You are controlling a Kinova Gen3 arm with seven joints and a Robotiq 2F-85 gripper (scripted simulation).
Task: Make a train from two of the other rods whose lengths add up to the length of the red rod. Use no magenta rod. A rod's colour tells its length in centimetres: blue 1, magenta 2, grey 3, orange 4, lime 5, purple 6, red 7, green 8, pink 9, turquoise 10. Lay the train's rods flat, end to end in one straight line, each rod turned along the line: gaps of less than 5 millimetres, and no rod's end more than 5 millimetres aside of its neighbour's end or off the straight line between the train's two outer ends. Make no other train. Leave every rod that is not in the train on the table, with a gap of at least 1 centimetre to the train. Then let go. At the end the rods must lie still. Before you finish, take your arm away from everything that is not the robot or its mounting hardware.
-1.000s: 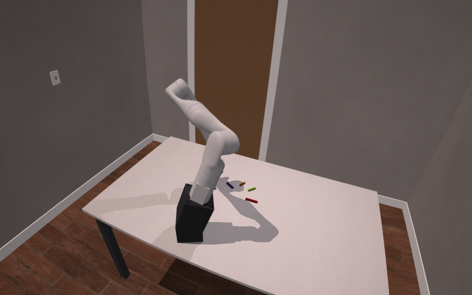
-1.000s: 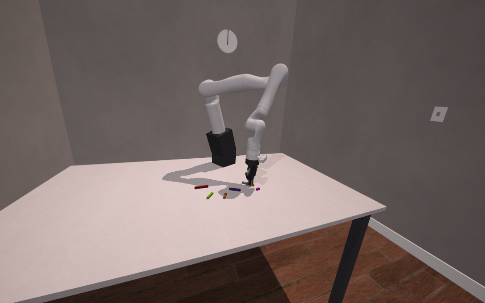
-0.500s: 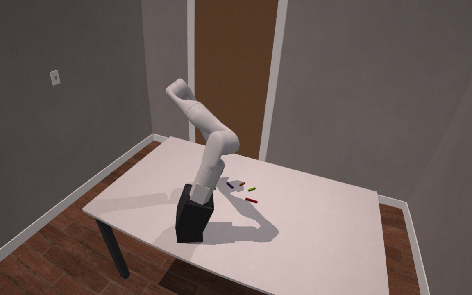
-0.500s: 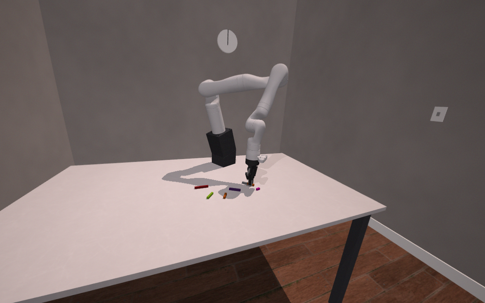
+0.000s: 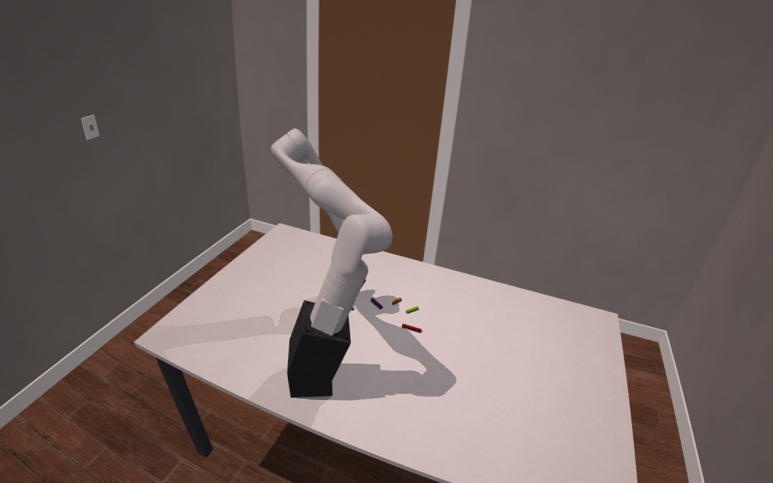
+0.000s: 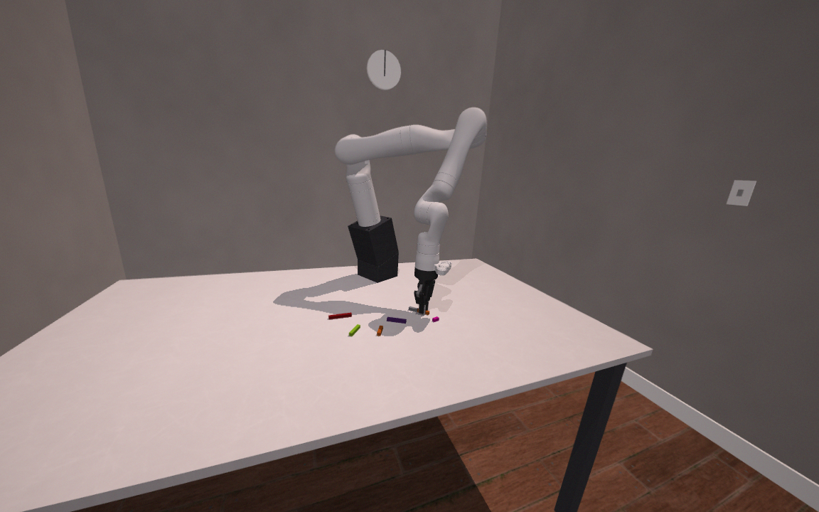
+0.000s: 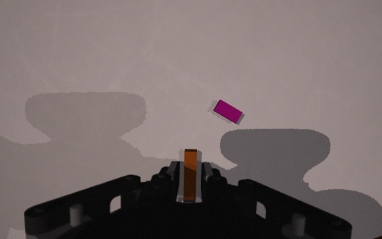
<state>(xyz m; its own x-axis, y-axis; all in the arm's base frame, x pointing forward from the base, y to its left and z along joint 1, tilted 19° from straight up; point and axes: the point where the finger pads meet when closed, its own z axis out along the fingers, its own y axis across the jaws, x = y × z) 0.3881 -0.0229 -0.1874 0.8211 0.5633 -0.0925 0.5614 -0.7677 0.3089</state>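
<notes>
The grey rod lies 3 cm behind my hand, 2 cm to the right of it and 2 cm below it. From my hand the other things lie so: purple rod (1 cm ahead, 11 cm to the right, 2 cm below); magenta rod (6 cm ahead, 1 cm to the left, 2 cm below); lime rod (1 cm ahead, 24 cm to the right, 2 cm below).
</notes>
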